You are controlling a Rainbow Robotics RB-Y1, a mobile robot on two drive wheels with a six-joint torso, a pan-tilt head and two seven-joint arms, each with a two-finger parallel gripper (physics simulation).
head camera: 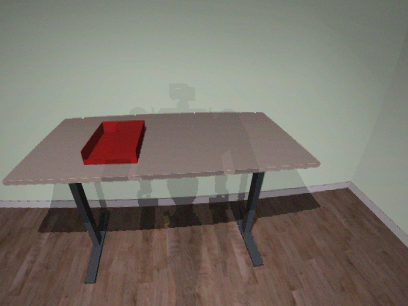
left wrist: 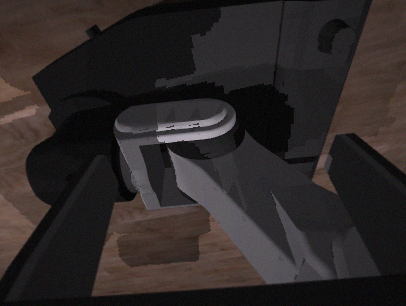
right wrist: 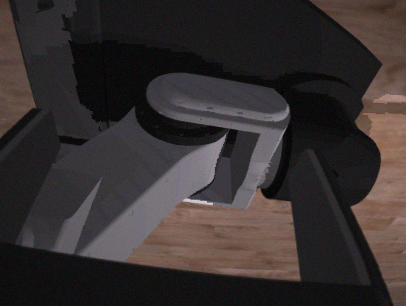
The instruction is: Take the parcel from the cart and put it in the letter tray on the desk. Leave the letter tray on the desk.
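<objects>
My left gripper is visible in the left wrist view [219,160]; it is out of frame in the head camera view, and it is out of frame in the right wrist view. For my right gripper, the position is in the right wrist view [178,146]; it is out of frame in the left wrist view, and it is out of frame in the head camera view. A red letter tray appears in the head camera view [116,142]; the tray is out of frame in the left wrist view, and it is out of frame in the right wrist view.
</objects>
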